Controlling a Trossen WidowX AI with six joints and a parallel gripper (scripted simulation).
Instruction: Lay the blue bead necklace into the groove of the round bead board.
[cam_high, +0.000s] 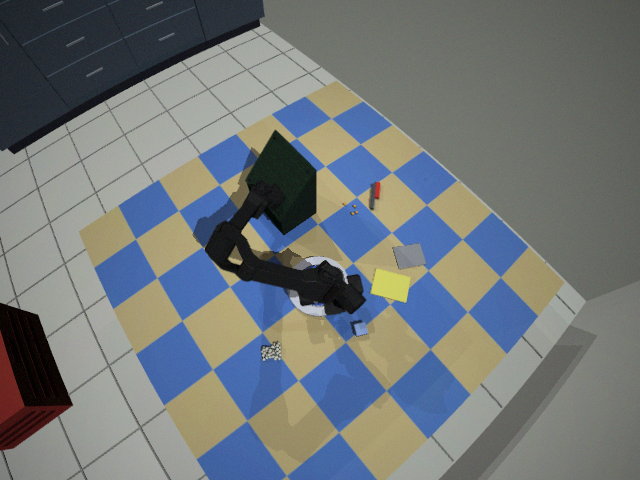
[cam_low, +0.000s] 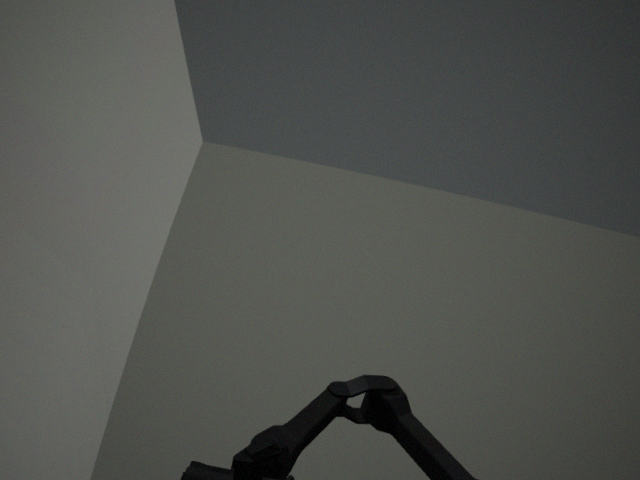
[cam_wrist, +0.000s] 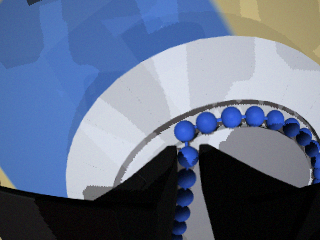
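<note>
My gripper tip is now 50 mm past the round white bead board, 10 mm to the left of it and 10 mm above it. Round my gripper tip: small blue cube 140 mm ahead, 30 mm to the left, 10 mm below; then grey square 20 mm ahead, 310 mm to the left, 10 mm below; then yellow pad 70 mm ahead, 190 mm to the left, 10 mm below.
</note>
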